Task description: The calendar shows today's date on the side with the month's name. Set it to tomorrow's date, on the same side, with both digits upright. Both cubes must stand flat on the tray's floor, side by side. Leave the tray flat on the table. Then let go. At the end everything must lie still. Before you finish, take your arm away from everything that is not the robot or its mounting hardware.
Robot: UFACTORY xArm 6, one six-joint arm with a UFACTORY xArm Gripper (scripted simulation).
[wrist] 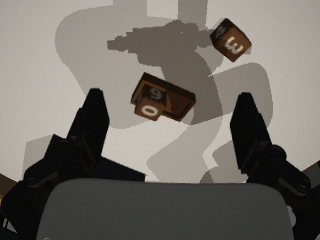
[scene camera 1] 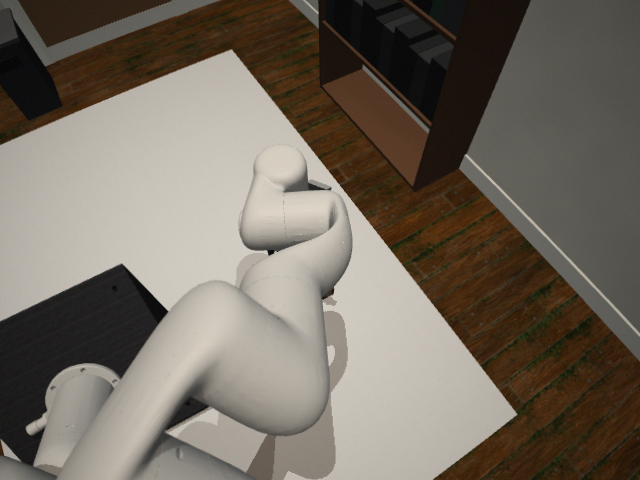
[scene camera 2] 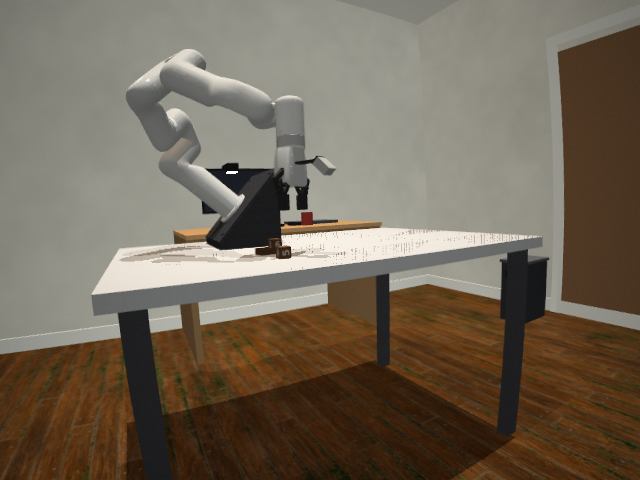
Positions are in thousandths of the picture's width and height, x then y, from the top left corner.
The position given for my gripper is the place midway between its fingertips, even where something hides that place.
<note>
I see my gripper (scene camera 2: 459, 439), a brown cube (wrist: 711, 160), a brown cube (wrist: 473, 427) and a brown tray (wrist: 561, 423).
My gripper shows as well in the wrist view (wrist: 533, 444).
</note>
